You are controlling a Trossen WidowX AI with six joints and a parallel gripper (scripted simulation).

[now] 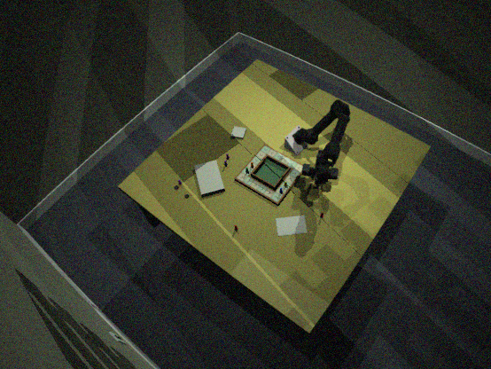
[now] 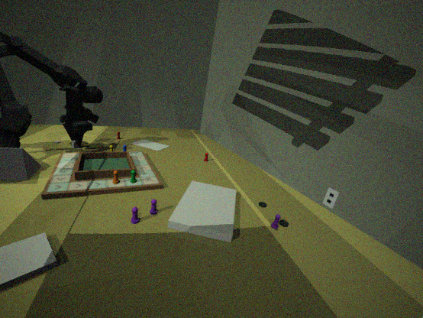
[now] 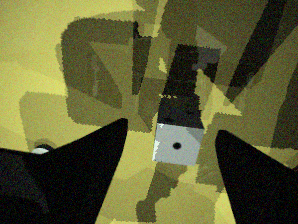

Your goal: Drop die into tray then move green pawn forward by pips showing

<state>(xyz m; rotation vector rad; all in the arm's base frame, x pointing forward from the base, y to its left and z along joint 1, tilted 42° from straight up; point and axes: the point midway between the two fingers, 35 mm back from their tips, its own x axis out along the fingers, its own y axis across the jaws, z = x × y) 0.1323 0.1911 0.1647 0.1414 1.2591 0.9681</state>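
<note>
The die lies right at my gripper tip. Round my gripper tip: blue pawn: 190 mm ahead, 100 mm to the right, 10 mm above; then yellow pawn: 140 mm ahead, 110 mm to the right, 10 mm above; then flat white card: 300 mm ahead, 70 mm to the left, 10 mm below.
</note>
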